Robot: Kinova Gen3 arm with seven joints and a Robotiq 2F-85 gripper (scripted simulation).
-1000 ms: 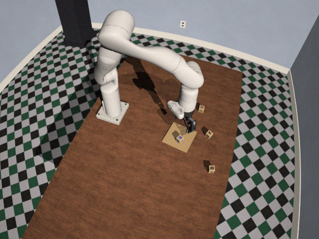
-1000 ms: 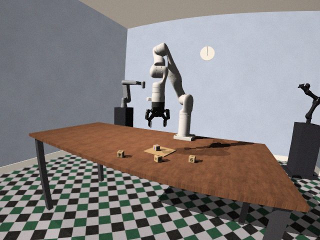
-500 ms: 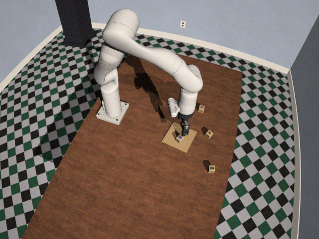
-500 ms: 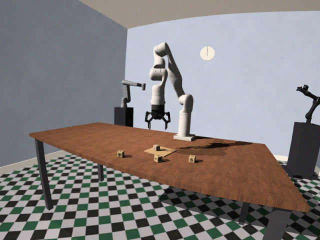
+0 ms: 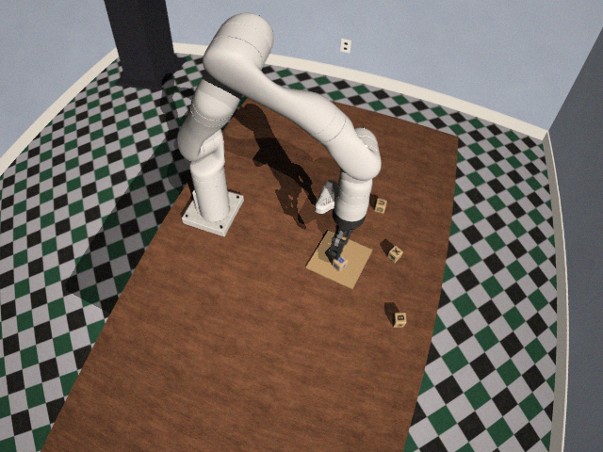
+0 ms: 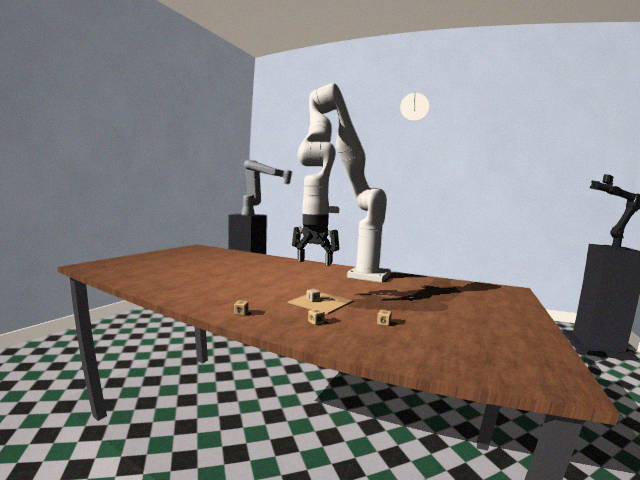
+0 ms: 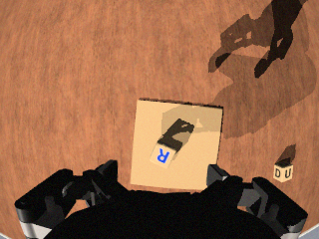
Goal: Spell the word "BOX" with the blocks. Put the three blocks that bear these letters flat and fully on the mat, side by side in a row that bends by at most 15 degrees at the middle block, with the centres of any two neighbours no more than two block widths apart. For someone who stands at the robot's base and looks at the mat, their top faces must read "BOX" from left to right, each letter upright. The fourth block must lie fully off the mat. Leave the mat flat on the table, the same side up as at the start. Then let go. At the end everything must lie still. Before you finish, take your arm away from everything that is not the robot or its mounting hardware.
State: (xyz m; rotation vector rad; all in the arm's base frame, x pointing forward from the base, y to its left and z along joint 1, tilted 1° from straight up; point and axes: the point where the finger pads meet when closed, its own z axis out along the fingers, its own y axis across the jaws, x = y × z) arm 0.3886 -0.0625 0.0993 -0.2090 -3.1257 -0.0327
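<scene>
The tan mat lies 120 mm below my hand and 20 mm to the left of it.
</scene>
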